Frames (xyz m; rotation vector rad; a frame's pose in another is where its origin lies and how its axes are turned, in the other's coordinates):
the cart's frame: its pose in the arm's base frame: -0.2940 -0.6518 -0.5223 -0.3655 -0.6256 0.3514
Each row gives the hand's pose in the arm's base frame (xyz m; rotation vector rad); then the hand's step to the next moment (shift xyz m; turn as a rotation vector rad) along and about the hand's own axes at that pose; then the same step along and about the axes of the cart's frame.
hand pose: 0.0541 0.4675 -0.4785 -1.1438 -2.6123 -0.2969
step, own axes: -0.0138 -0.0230 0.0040 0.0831 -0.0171 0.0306
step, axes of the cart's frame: -0.0216 -0.0146 -0.0074 -0.0327 0.0639 0.0546
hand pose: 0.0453 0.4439 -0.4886 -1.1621 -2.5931 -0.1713
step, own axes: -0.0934 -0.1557 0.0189 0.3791 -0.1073 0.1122
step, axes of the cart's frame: -0.1391 -0.1135 -0.0331 -0.1587 0.2610 0.2729
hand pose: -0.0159 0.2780 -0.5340 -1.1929 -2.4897 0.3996
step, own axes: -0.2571 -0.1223 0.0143 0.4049 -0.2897 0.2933
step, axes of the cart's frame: -0.0792 -0.2512 -0.1090 -0.4125 0.2479 0.3199
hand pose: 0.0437 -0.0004 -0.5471 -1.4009 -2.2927 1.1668
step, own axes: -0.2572 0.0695 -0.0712 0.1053 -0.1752 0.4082
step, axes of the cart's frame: 0.1245 -0.2073 -0.1327 -0.4493 0.0084 0.0804
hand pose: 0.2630 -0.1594 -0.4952 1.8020 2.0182 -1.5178
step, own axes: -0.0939 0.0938 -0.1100 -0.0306 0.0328 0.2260
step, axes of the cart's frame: 0.1462 -0.0672 -0.0619 -0.2004 -0.0854 -0.0751
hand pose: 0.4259 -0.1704 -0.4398 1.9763 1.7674 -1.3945
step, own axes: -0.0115 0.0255 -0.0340 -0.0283 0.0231 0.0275
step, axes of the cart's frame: 0.0412 -0.0097 -0.0123 -0.0154 -0.0382 -0.0198
